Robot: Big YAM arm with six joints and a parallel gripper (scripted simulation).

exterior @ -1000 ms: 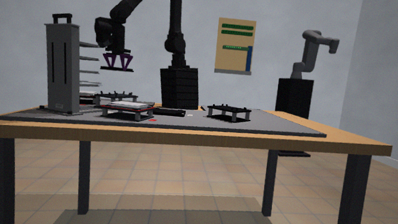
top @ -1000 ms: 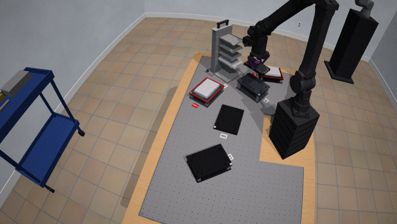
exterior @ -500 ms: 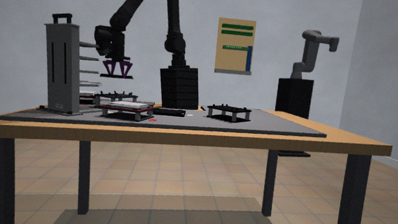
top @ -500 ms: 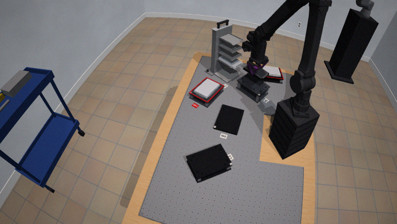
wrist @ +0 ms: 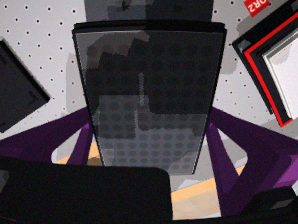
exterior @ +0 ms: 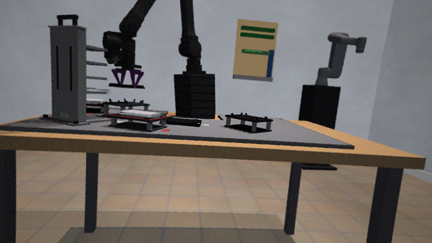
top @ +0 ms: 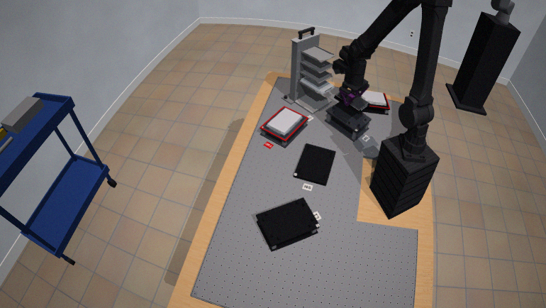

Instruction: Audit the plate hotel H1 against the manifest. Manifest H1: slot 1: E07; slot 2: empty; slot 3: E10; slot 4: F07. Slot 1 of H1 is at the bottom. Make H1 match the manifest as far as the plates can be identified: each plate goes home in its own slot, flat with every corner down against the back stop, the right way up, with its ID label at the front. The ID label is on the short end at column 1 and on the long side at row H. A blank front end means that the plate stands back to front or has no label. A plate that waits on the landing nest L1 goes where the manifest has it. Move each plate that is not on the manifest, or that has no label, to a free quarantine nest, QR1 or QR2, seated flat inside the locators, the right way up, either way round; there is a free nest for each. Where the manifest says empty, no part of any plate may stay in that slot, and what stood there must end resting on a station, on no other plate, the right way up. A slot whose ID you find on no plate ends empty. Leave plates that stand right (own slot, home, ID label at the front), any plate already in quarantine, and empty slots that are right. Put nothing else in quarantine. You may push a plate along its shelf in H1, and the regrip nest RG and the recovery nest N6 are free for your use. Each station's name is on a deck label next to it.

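Now: the regrip nest 80 mm below my hand. The rest, counted from my hand: RG label (80 mm behind, 70 mm to the left, 140 mm below); QR2 label (20 mm behind, 160 mm to the right, 140 mm below); dark plate (right at my hand).
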